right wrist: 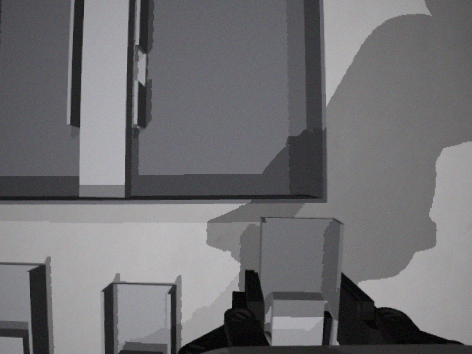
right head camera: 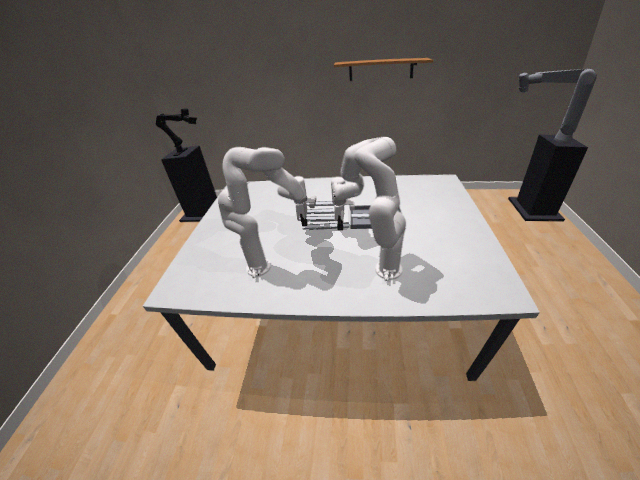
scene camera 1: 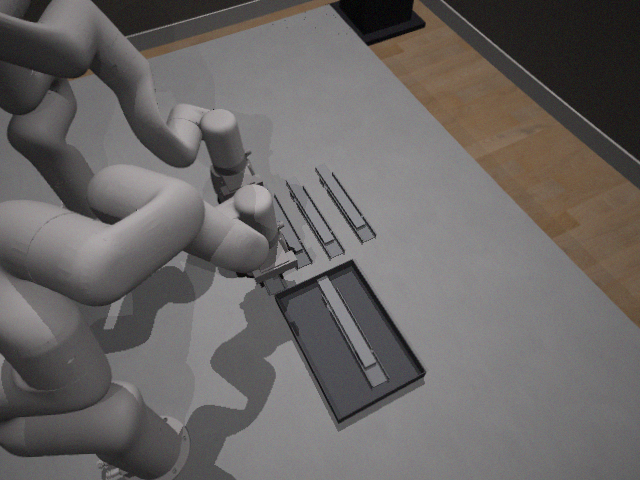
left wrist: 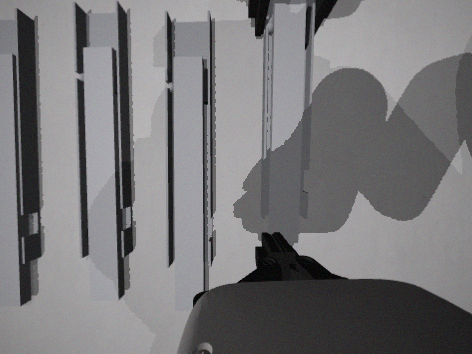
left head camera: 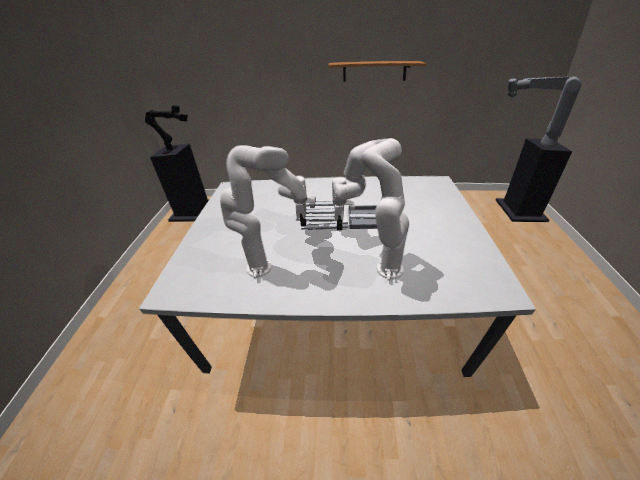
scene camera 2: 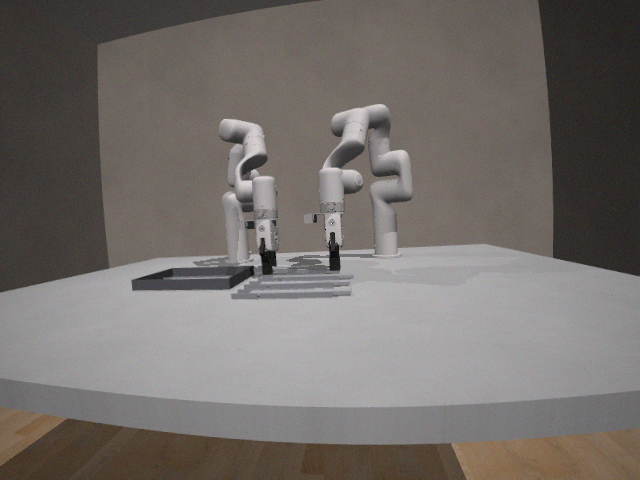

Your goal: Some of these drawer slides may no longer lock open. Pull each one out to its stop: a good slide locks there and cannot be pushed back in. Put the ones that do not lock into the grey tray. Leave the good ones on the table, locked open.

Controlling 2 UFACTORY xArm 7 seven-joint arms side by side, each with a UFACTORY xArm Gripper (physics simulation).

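Places are measured from the left arm's base along level axes (x ahead, y left, z up), in centimetres.
Pixels of known places: left gripper, fingertip midpoint: point(right head camera: 304, 225) point(left wrist: 270, 248) point(left head camera: 303, 225) point(scene camera 2: 335, 270); right gripper, fingertip midpoint: point(right wrist: 291, 295) point(right head camera: 340, 227) point(scene camera 1: 270, 278) point(left wrist: 283, 21) point(left head camera: 339, 227) point(scene camera 2: 270, 273); left arm's base, origin of the base link: point(right head camera: 258, 267) point(left head camera: 259, 267) point(scene camera 2: 386, 256); right arm's base, origin of the base link: point(right head camera: 388, 269) point(scene camera 1: 156, 452) point(left head camera: 390, 269) point(scene camera 2: 239, 261).
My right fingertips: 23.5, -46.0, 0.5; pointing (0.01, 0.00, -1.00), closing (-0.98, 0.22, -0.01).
For each thing: its top centre in the pictures, then the offset to it from my right fingertips, as dx, dy, dz. "*": a spot on its surface instead. Level surfaces: height alone.
- nearest slide, surface spot: point(right wrist: 300, 250) point(scene camera 1: 273, 286) * -0.8, -2.9, +1.1
- grey tray, middle of its top: point(scene camera 1: 346, 330) point(scene camera 2: 196, 272) point(right head camera: 375, 214) point(left head camera: 374, 214) +4.6, -22.0, +2.5
- table, its level: dz -0.5
My right gripper point(right wrist: 291, 295) point(scene camera 2: 267, 270) is shut on the outer channel of the nearest slide point(left wrist: 289, 75) point(right wrist: 300, 250) point(scene camera 1: 275, 286), which lies flat on the table. My left gripper point(left wrist: 270, 248) point(scene camera 2: 334, 267) is shut and empty, its fingertips together at the end of that slide's inner rail, close to or touching it. Three other slides point(scene camera 1: 292, 235) point(scene camera 1: 313, 217) point(scene camera 1: 345, 204) lie parallel beside it, their inner rails sticking out at one end. Another slide point(scene camera 1: 348, 328) point(right wrist: 103, 100) lies in the grey tray point(scene camera 1: 310, 335) point(right wrist: 215, 100) point(scene camera 2: 180, 284). The arms hide the fingers in scene camera 1.
The tray's near wall stands close to the channel end held by my right gripper, in the right wrist view. The two forearms are close together above the slides. The table point(left head camera: 449, 268) extends around them. Two black pedestals point(left head camera: 180, 180) point(left head camera: 537, 175) stand beyond the table.
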